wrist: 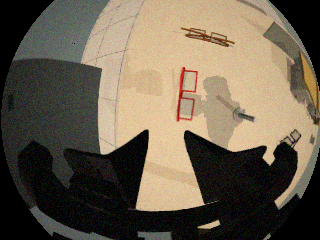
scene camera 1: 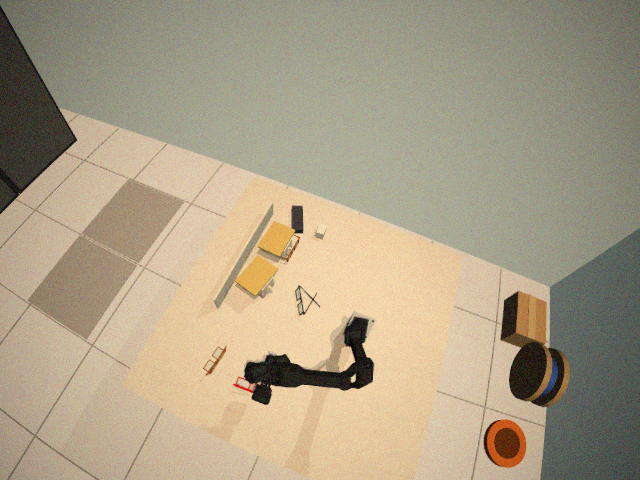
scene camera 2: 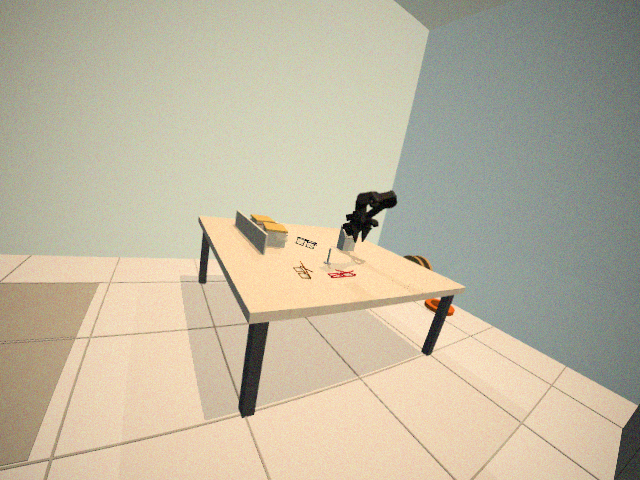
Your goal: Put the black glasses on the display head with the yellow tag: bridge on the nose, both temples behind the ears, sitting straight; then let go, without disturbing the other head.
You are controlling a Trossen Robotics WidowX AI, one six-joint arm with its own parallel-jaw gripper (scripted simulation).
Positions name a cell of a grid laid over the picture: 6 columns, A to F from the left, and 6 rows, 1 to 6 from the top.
In view: the gripper (wrist: D4) and a grey panel (scene camera 1: C3).
